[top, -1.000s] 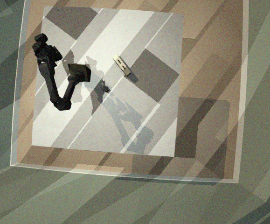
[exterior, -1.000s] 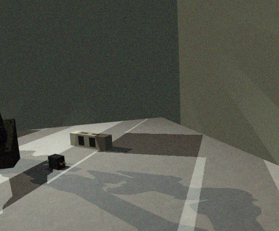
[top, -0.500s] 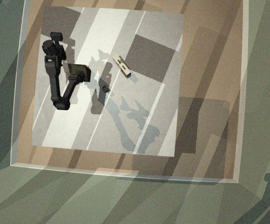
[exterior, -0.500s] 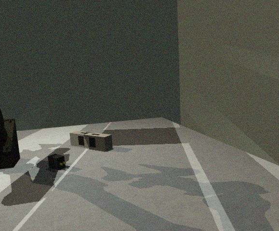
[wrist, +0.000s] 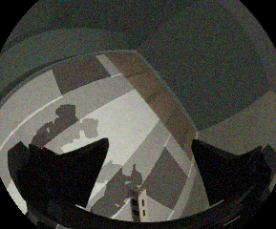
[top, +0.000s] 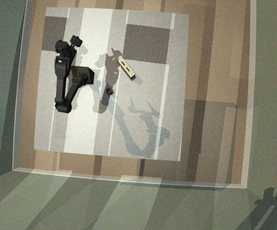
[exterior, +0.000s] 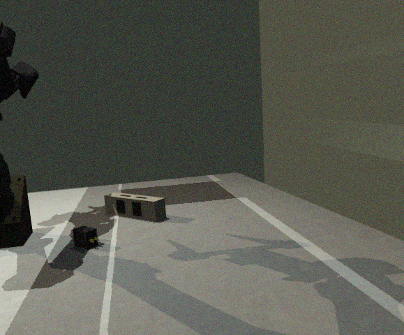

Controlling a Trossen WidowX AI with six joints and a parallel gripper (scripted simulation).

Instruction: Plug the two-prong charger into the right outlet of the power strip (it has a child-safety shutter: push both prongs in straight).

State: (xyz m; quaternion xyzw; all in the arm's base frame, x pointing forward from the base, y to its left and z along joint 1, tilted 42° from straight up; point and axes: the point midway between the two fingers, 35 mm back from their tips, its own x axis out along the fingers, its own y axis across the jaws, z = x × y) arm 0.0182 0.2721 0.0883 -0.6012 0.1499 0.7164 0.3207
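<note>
Right now the two-prong charger is 310 mm below my gripper tip, 270 mm to the right of it and 200 mm ahead of it.
</note>
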